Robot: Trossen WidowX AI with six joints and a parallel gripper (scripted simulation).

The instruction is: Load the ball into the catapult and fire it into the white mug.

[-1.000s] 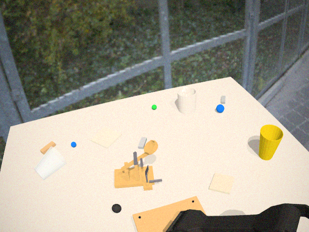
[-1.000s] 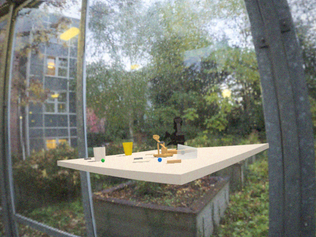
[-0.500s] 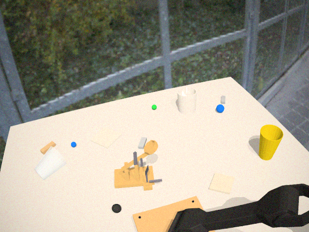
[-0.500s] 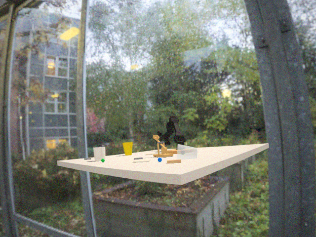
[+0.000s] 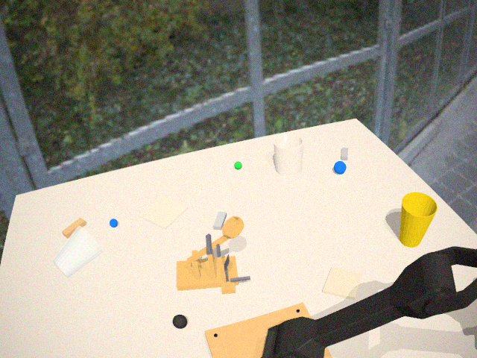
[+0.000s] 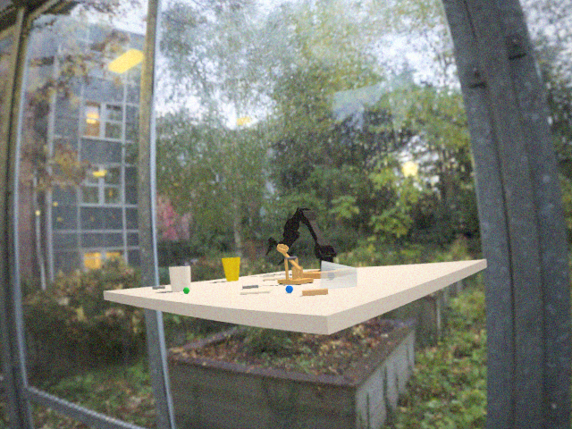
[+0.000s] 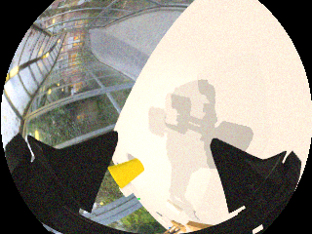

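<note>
Now: gripper tip 57 cm to the right of the wooden catapult, 36 cm short of it and 1 cm above it. Round my gripper tip: tan square tile 30 cm to the left, 27 cm ahead, 8 cm below; large blue ball 67 cm ahead, 14 cm to the left, 7 cm below; yellow cup 34 cm ahead, 7 cm to the left, 6 cm below.
</note>
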